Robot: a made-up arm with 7 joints.
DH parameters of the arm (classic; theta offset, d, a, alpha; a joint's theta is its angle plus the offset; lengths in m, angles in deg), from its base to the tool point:
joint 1: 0 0.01 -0.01 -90
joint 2: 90 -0.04 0.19 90
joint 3: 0 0.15 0.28 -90
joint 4: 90 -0.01 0.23 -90
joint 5: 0 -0.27 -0.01 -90
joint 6: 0 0.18 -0.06 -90
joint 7: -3.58 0 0.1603 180
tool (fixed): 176.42 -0.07 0 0
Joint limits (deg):
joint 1: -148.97..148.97
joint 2: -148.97..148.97
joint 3: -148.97..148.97
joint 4: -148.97..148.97
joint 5: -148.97..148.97
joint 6: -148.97..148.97
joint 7: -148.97..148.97
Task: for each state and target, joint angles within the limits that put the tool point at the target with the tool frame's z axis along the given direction. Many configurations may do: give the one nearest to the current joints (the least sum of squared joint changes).
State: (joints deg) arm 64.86 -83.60 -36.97 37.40 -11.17 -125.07 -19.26
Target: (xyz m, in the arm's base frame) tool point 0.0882 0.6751 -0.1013 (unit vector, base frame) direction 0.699 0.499 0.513
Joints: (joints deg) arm 107.27 -108.71 -14.12 3.29 -57.80 -125.55 -25.46
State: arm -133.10 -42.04 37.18 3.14 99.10 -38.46 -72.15
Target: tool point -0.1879 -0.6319 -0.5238 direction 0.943 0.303 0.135
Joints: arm -125.65 -32.74 6.01 -7.99 129.16 -56.11 -84.54
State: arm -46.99 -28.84 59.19 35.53 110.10 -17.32 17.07
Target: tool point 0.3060 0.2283 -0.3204 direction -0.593 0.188 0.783
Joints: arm -34.84 -21.19 70.12 25.73 119.07 -70.85 18.30
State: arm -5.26 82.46 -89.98 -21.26 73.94 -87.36 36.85
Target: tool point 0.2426 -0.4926 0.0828 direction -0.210 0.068 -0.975
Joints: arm 17.02 50.61 -112.12 -20.11 41.58 -80.87 51.58
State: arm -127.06 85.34 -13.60 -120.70 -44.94 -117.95 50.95
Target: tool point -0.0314 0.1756 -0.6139 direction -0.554 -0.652 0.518
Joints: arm -122.25 59.13 -8.25 -148.97 -27.34 -145.27 61.15
